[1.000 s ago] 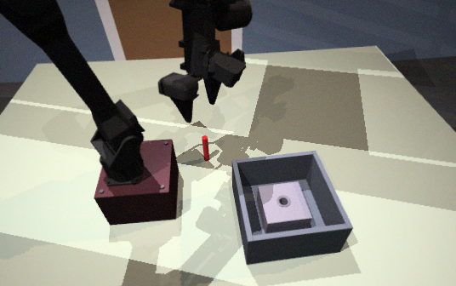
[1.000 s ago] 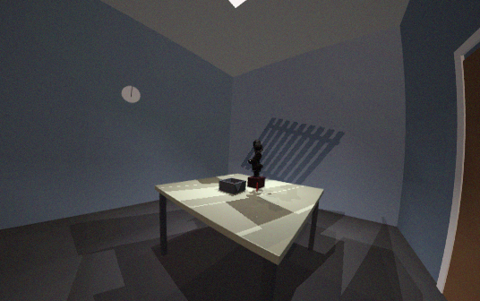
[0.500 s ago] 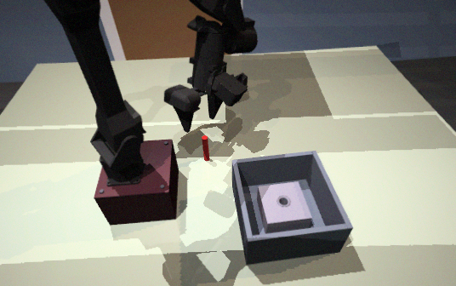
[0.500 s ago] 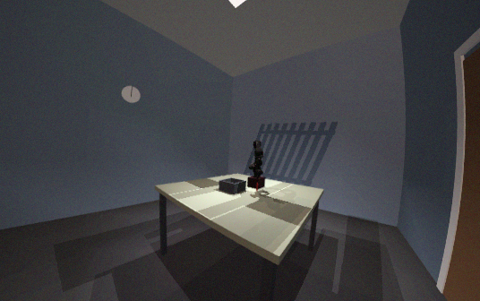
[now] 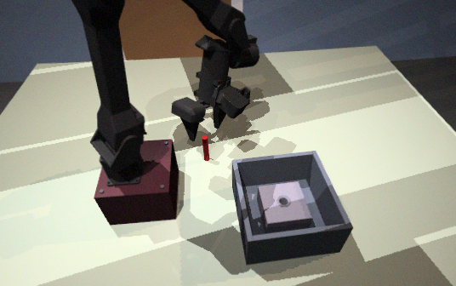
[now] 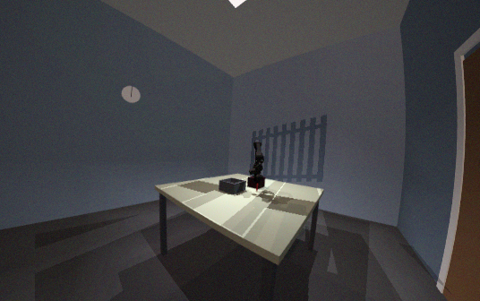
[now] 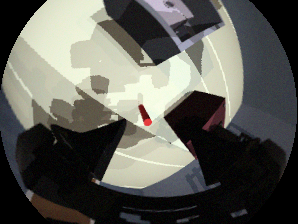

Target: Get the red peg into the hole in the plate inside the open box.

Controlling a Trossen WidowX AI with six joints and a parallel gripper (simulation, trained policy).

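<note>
My gripper tip is 6 cm above the red peg and 1 cm to the right of it. From my gripper tip the other things lie so: dark grey box (17 cm to the right, 16 cm ahead, 8 cm below); pale plate (17 cm to the right, 16 cm ahead, 6 cm below).
</note>
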